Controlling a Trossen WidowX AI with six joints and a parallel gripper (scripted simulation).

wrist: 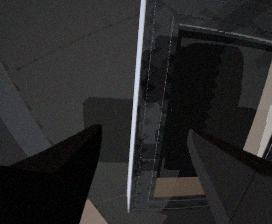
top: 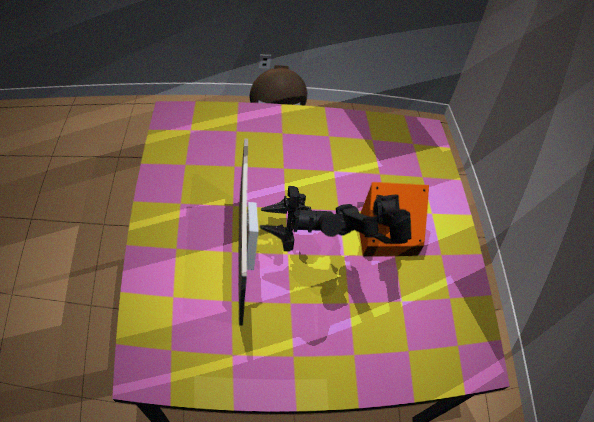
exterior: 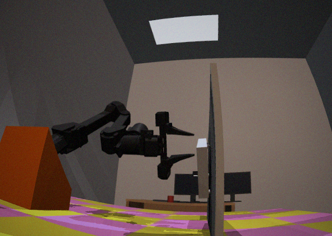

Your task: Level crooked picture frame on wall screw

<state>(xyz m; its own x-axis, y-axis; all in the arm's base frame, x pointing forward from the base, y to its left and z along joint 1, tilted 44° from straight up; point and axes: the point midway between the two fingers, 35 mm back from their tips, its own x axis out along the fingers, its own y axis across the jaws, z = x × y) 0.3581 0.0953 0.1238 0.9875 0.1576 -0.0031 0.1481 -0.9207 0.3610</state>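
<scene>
Now: gripper tip 50 mm above the picture frame, 30 mm to the right of it and 30 mm short of it. From my gripper tip the other things lie so: thin upright wall panel 70 mm below, 40 mm ahead, 20 mm to the left.
</scene>
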